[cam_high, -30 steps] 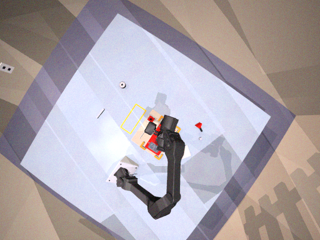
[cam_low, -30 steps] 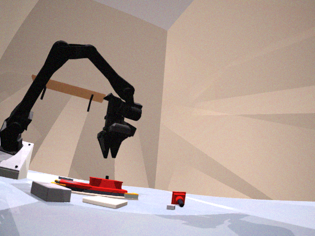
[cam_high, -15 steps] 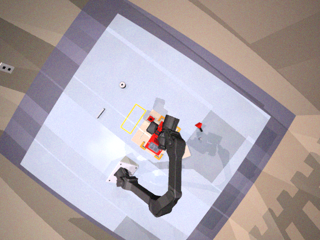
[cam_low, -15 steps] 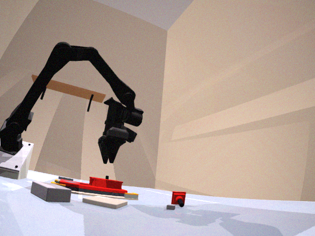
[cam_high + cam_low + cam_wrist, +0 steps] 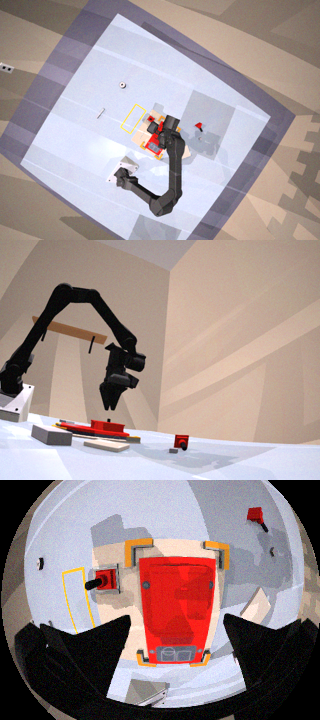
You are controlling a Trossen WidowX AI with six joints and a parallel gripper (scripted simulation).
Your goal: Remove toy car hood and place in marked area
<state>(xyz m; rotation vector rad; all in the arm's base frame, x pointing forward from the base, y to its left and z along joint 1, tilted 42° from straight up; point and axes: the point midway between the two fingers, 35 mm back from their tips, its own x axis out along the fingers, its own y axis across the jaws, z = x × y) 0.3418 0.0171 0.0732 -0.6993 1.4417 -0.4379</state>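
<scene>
My gripper tip is now 5 cm above the red hood. Round my gripper tip: thin bar: 19 cm behind, 40 cm to the left, 8 cm below; then beige plate: 1 cm behind, 19 cm to the right, 8 cm below.
</scene>
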